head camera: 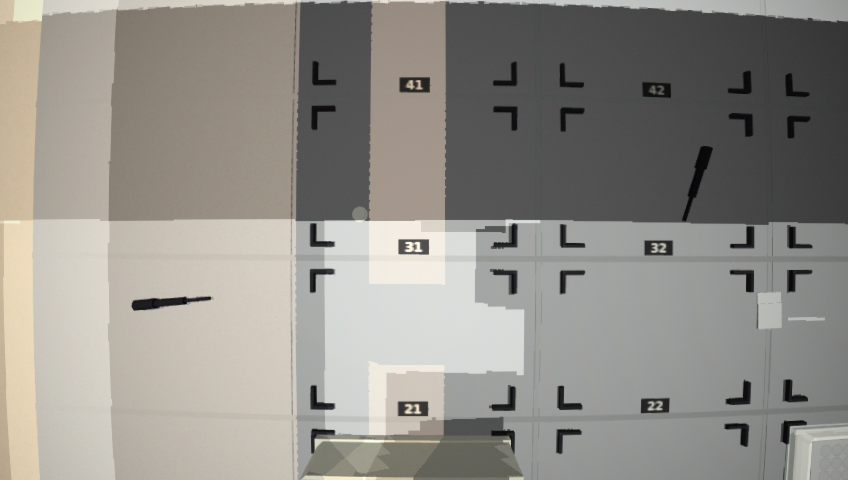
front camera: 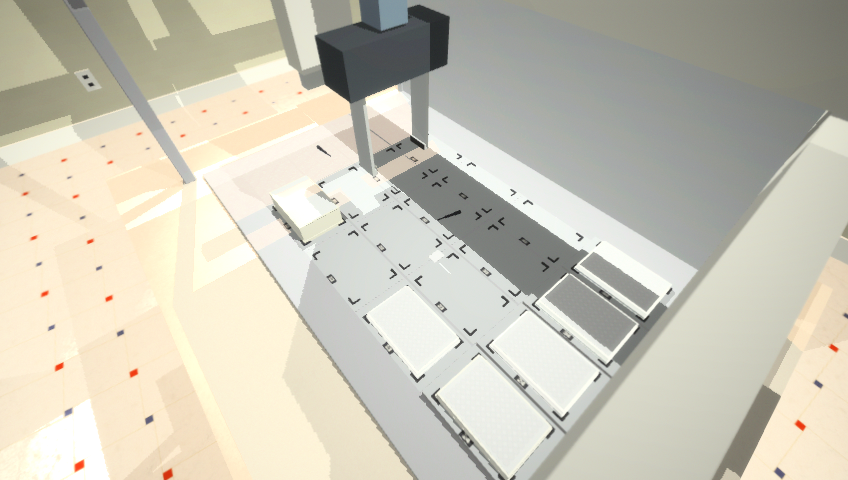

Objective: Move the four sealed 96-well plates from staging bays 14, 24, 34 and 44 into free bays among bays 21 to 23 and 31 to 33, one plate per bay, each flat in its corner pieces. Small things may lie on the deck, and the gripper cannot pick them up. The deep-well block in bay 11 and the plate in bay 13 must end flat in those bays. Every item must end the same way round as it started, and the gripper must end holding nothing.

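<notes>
The four sealed plates lie in a row in the front view: bay 14 plate, bay 24 plate, bay 34 plate and bay 44 plate. The bay 13 plate lies flat; its corner shows at lower right in the head view. The deep-well block stands in bay 11. No plate shows in bays 21 to 23 or 31 to 33. My gripper is open and empty, its jaws apart near the far end around bays 31 and 41; it does not show in the head view.
A dark pen-like tool lies in bay 32. Another dark tool lies outside the bays, beyond bay 21. A small pale card lies between bays 22 and 23, beside a thin white strip.
</notes>
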